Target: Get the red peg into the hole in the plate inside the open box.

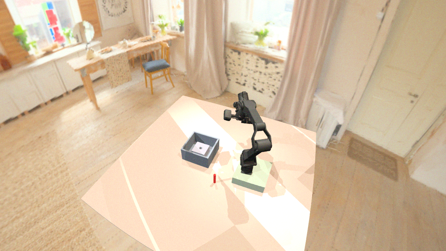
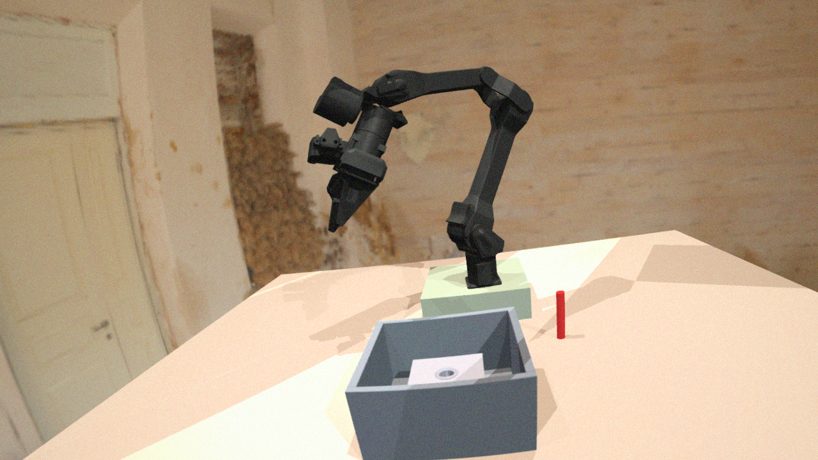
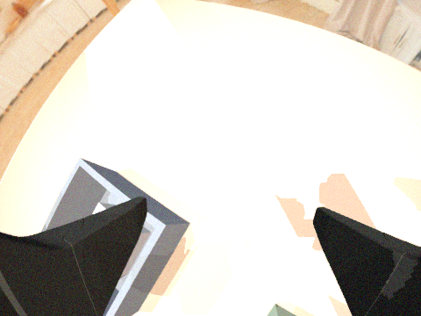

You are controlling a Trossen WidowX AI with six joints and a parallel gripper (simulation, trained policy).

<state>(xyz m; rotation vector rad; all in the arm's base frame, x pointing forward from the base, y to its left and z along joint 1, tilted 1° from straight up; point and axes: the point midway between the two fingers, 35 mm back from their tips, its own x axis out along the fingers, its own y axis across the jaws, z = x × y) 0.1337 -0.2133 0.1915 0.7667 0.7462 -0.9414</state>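
My gripper tip is 330 mm to the right of the red peg, 180 mm above it and 20 mm short of it. The rest, counted from my gripper tip: white plate 180 mm below, 180 mm ahead, 140 mm to the left; grey box 200 mm below, 180 mm ahead, 140 mm to the left.
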